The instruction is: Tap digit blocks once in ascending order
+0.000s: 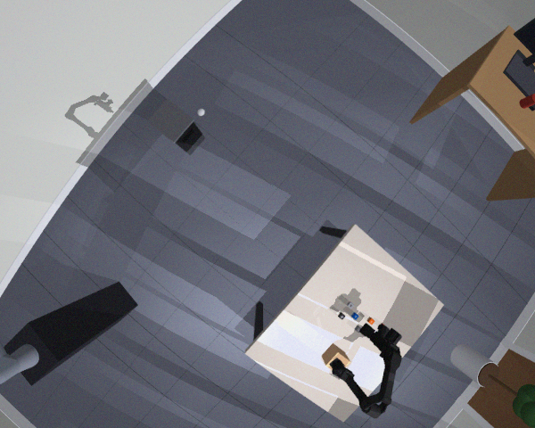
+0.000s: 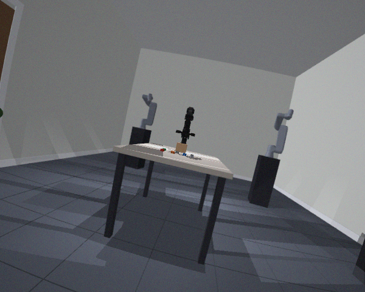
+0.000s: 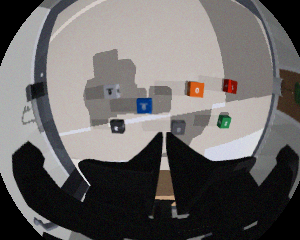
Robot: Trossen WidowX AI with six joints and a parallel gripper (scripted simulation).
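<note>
Now: gripper tip 12 cm above the grey block, 5 cm to the left of it and 4 cm past it. From my gripper tip the other things lie so: orange block: 12 cm below, 7 cm to the right, 6 cm ahead; blue block: 12 cm below, 4 cm to the left; white block: 12 cm to the left, 12 cm below, 2 cm ahead.
</note>
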